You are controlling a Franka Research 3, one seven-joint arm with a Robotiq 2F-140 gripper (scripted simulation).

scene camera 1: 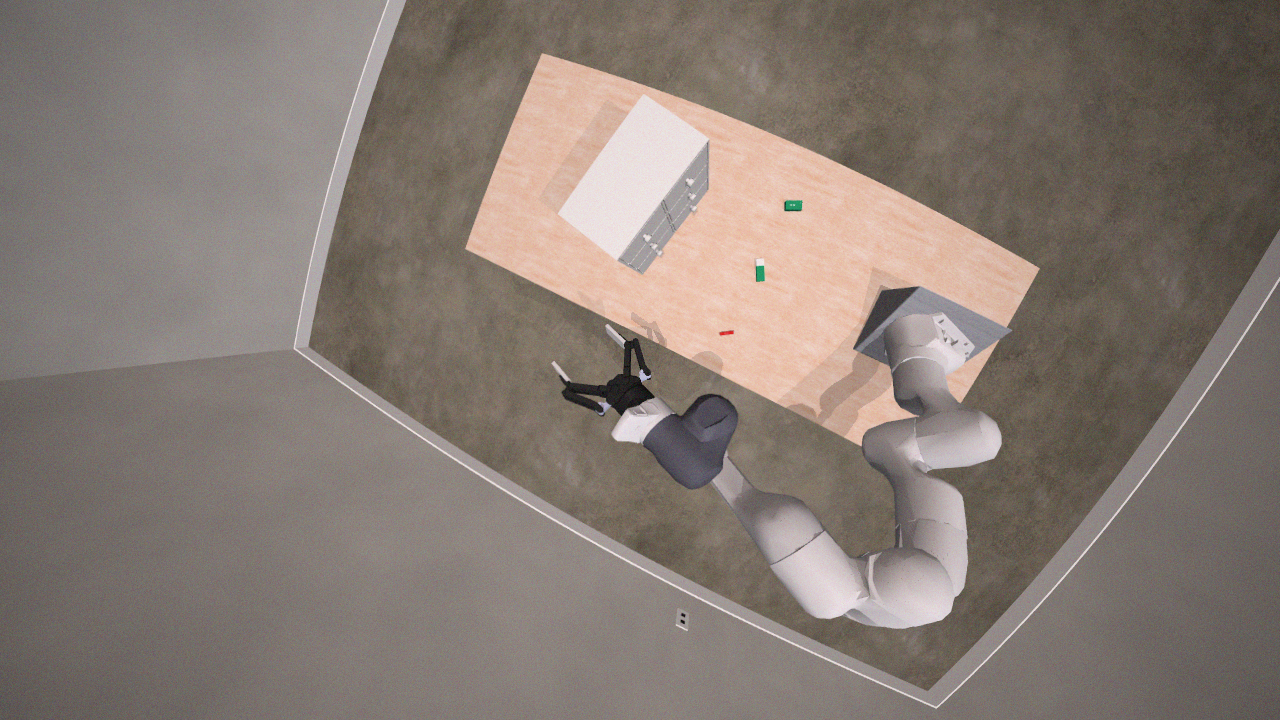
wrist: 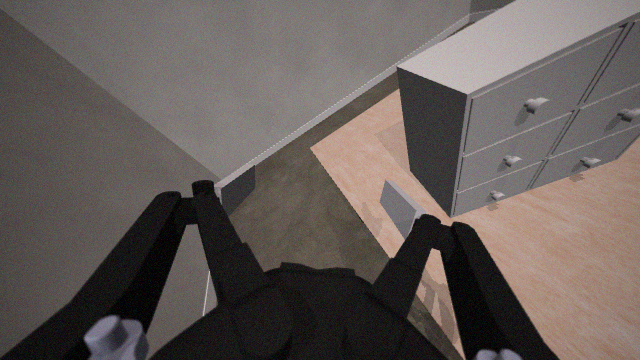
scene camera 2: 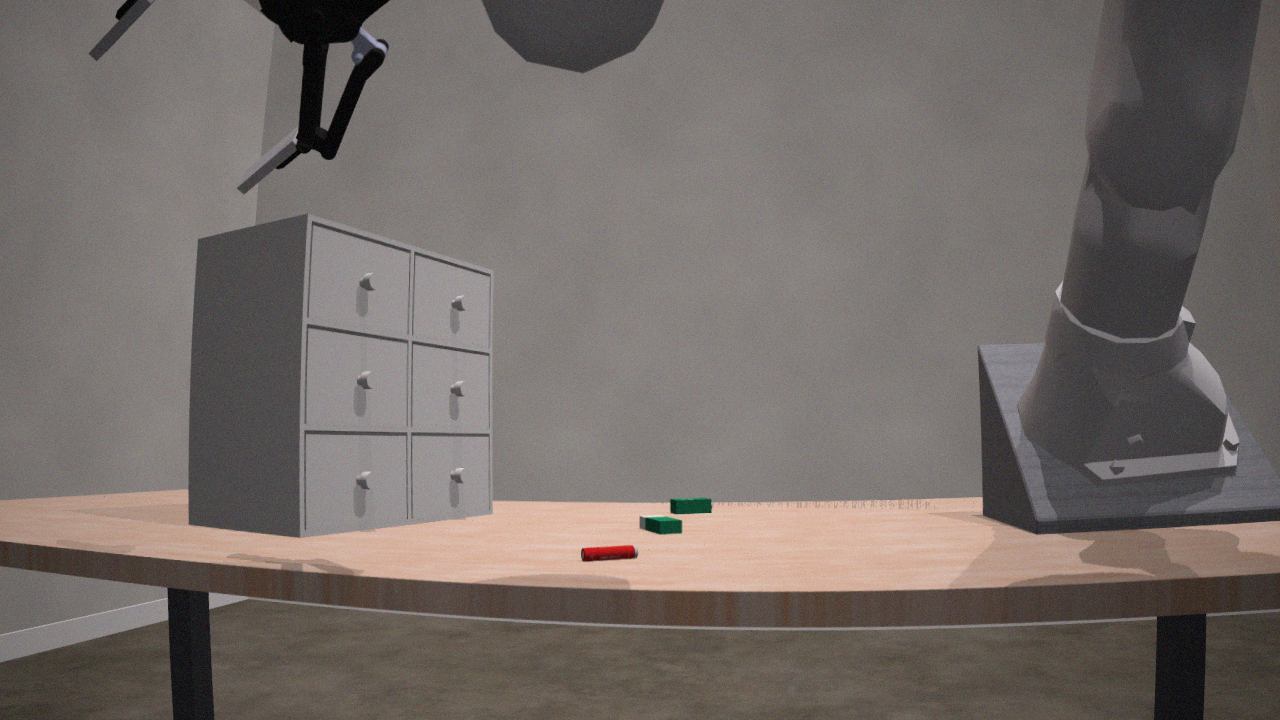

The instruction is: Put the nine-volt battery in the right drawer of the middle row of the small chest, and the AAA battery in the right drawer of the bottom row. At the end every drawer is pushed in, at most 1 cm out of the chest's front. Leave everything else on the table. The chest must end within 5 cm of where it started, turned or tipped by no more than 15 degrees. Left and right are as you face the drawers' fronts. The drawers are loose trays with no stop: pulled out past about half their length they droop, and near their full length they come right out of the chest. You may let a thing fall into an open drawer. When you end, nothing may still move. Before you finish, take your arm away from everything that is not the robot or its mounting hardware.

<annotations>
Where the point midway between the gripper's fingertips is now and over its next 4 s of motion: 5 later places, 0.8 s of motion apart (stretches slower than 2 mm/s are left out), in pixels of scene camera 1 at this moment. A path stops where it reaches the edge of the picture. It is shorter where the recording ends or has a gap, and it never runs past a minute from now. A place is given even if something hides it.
My gripper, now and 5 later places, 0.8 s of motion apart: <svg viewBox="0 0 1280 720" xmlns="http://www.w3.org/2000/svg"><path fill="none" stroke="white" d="M581 346L551 365L550 297L645 220L744 212L783 230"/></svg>
</annotations>
